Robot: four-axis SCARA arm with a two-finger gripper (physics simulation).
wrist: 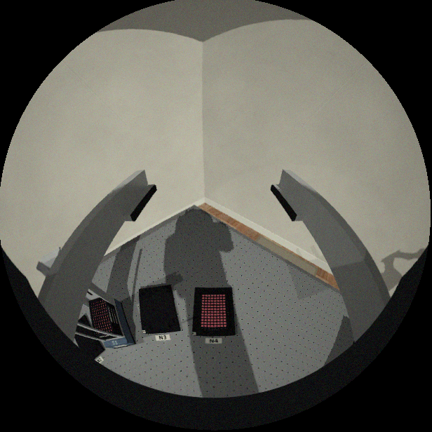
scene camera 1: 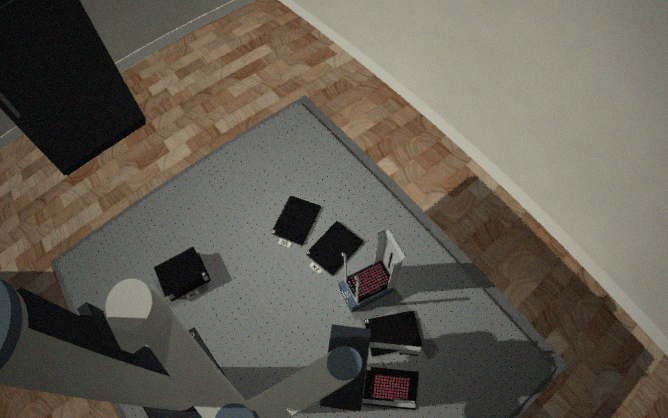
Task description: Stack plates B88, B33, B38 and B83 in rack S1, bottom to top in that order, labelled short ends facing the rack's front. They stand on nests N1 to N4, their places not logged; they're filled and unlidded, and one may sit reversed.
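Frame: origin at the arm's base, x back, y right, z up, level; metres.
Where they show: gripper, fingertip midpoint: (scene camera 1: 417,377).
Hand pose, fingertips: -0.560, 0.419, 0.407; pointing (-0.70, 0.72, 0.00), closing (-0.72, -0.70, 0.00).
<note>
Things, the pixels of their top centre, and the offset from my fingertips, as dx, dy, dz. "*": a spot on its surface instead. Level surfaces: height alone.
- filled plate with red wells, top centre: (scene camera 1: 391,387) +0.015, -0.019, -0.368
- Rack S1 at a spot on its surface: (scene camera 1: 395,248) * -0.205, -0.301, -0.109
- red-welled plate at its top centre: (scene camera 1: 370,279) -0.143, -0.321, -0.302
- Nest N3 at its top centre: (scene camera 1: 393,332) -0.104, -0.152, -0.372
- N2 at its top centre: (scene camera 1: 334,245) -0.143, -0.507, -0.372
- raised black block at its top centre: (scene camera 1: 178,270) +0.345, -0.746, -0.324
- grey perforated table at its surface level: dz -0.394
A filled plate with red wells (scene camera 1: 391,386) (wrist: 214,311) lies flat on nest N4, whose tag (wrist: 213,341) faces the wrist camera. My gripper (scene camera 1: 418,377) (wrist: 213,176) is partly open and empty, its fingers apart above the N4 plate. Rack S1 (scene camera 1: 395,248) (wrist: 125,320) holds a red-welled plate (scene camera 1: 370,279) (wrist: 103,314) on top; its label and those below it cannot be read. Nest N3 (scene camera 1: 395,326) (wrist: 159,309) is bare, between S1 and N4. Nests N1 (scene camera 1: 296,220) and N2 (scene camera 1: 335,247) are bare black blocks. The N4 plate's label cannot be read.
A raised black block (scene camera 1: 182,272) stands at the left of the grey perforated table (scene camera 1: 250,180). S1's upright back and front posts rise beside N2 and N3. My arm (scene camera 1: 300,377) reaches across the table's lower side. A tall black cabinet (scene camera 1: 65,85) stands beyond the table.
</note>
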